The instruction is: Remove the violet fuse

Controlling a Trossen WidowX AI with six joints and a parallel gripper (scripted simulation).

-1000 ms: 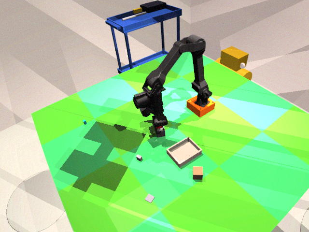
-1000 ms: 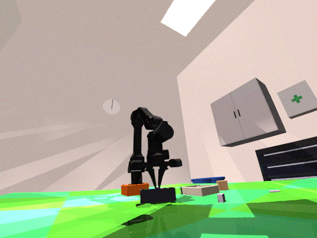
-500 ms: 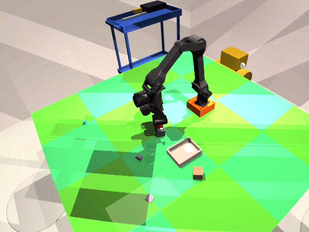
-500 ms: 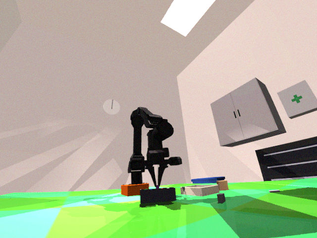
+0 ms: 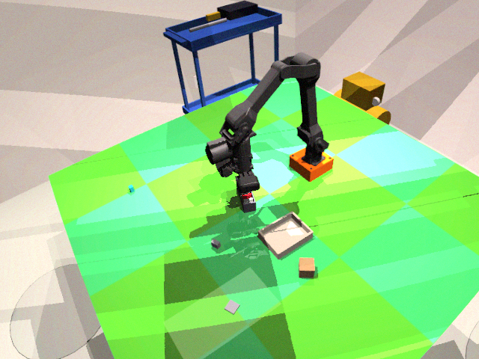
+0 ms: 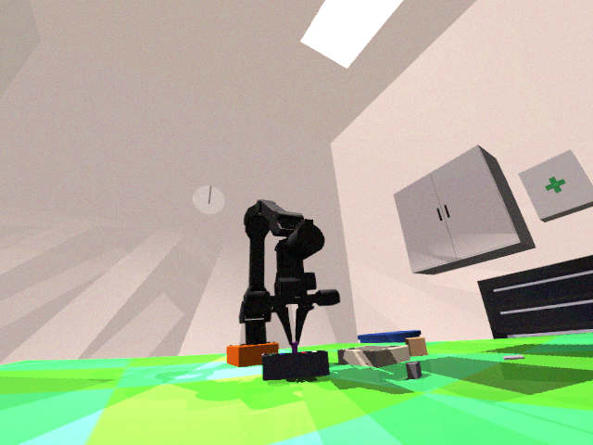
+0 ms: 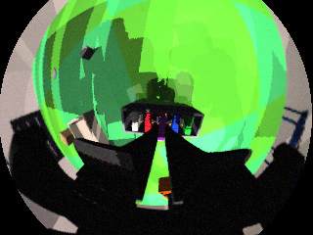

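The tray is 200 mm to the left of my gripper tip, 50 mm below it and 30 mm ahead of it. Round my gripper tip: white tile: 300 mm ahead, 250 mm to the left, 50 mm below; then brown cube: 320 mm to the left, 90 mm ahead, 30 mm below; then grey cube: 200 mm ahead, 70 mm to the left, 40 mm below.
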